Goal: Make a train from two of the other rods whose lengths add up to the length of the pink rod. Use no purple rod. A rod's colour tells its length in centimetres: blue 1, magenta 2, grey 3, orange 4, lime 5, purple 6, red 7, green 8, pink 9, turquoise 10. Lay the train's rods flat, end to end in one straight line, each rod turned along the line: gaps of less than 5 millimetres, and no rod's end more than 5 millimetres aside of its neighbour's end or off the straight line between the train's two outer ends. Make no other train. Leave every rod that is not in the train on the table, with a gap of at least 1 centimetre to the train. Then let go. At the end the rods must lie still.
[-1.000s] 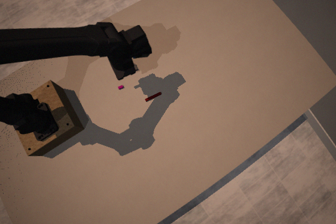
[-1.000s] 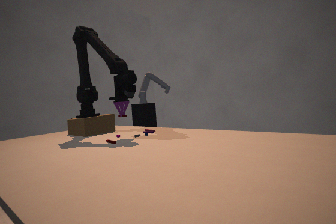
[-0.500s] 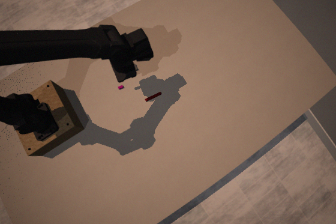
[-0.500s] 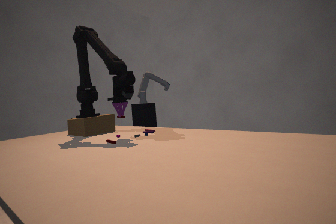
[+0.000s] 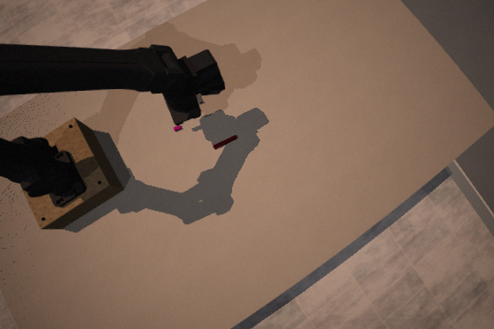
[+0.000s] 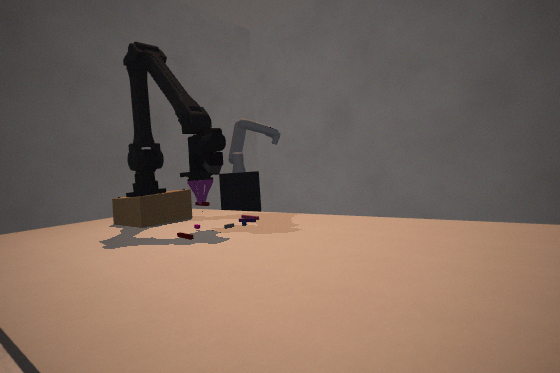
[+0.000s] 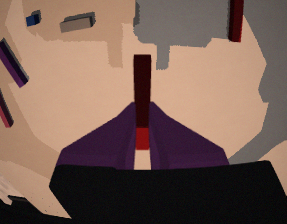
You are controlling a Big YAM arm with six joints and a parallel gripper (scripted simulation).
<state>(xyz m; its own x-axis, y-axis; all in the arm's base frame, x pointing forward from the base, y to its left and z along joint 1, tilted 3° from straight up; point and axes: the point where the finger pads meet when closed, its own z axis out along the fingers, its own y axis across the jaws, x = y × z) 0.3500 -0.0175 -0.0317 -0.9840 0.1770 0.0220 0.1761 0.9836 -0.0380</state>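
Right now my hand is 80 mm above the magenta rod, 40 mm past it and 10 mm to the right of it. Round my hand: grey rod 80 mm below, 60 mm ahead, 50 mm to the left; then purple rod 150 mm to the left, 80 mm below, 40 mm ahead; then blue rod 100 mm to the left, 80 mm below, 80 mm ahead.
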